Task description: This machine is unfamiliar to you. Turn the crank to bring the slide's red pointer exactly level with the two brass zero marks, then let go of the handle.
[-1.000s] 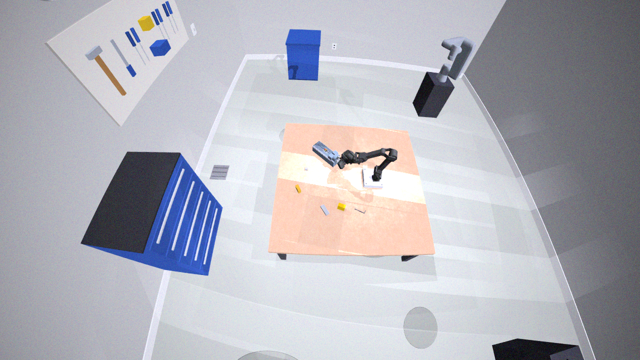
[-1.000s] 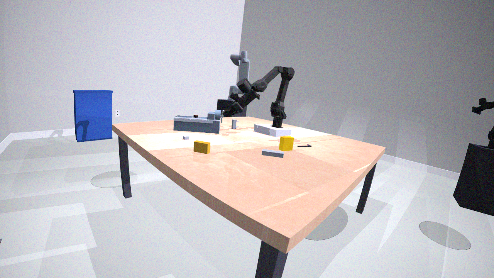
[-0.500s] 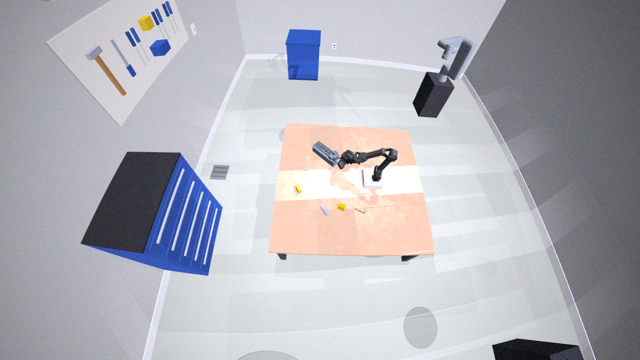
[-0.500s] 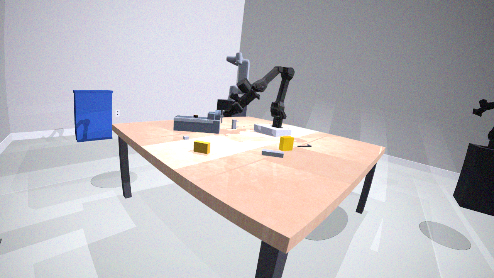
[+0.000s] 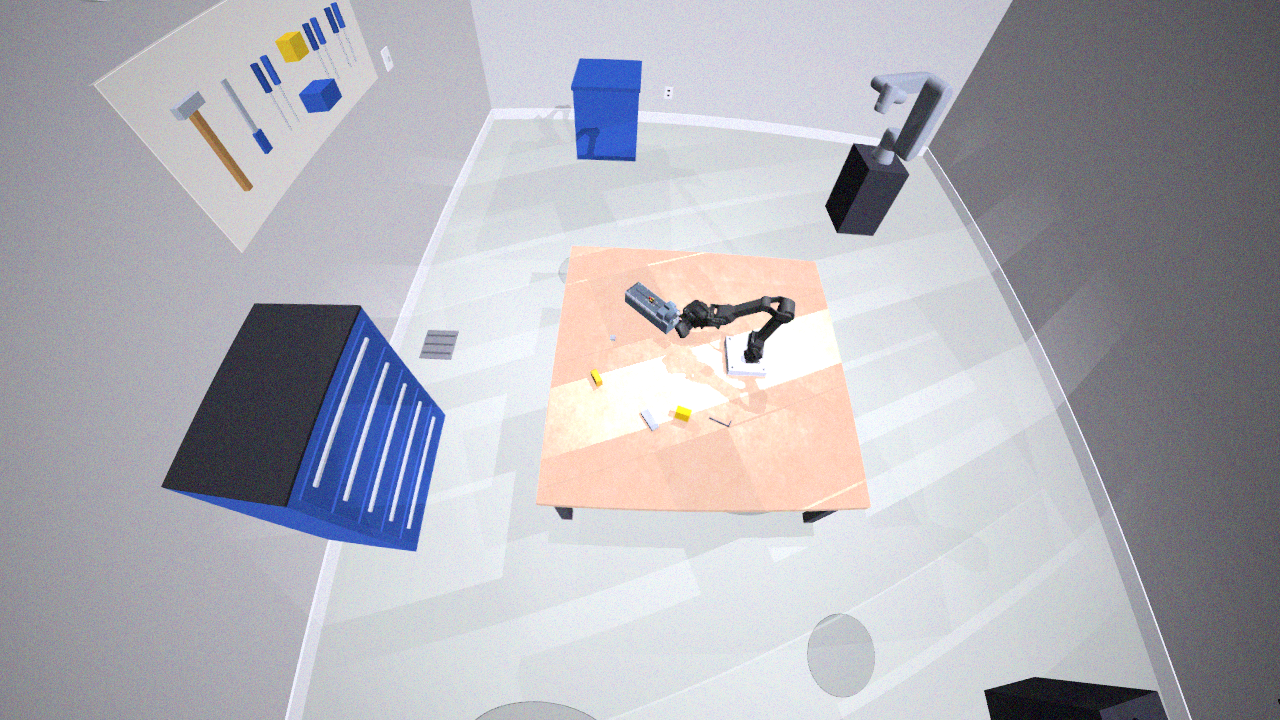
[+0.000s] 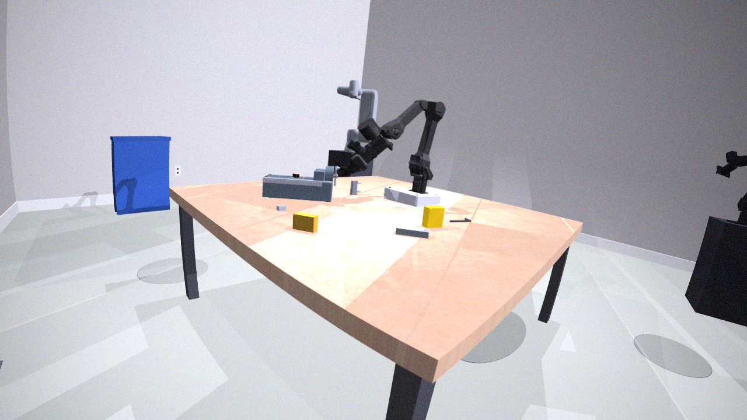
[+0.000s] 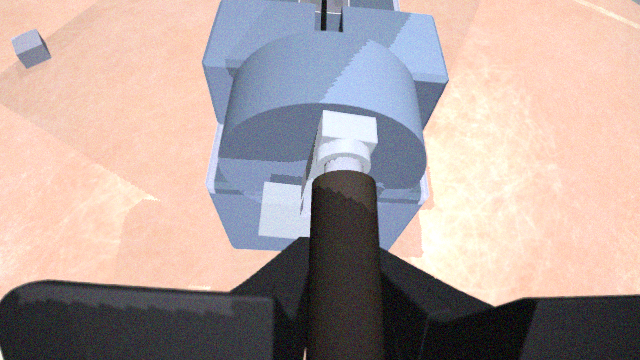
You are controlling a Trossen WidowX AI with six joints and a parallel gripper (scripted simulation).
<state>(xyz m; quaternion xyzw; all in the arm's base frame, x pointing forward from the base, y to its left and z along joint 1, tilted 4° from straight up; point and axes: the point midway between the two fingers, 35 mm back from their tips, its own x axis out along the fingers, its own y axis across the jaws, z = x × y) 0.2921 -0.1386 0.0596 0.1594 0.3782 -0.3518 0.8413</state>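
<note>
Now: the crank 1 cm above my gripper tip. From my gripper tip the other things lie so: red pointer: 13 cm to the right, 13 cm ahead, 1 cm below; then grey cube: 29 cm ahead, 9 cm below, 3 cm to the left; then dark brown handle: 3 cm above, 1 cm to the left, 1 cm behind.
</note>
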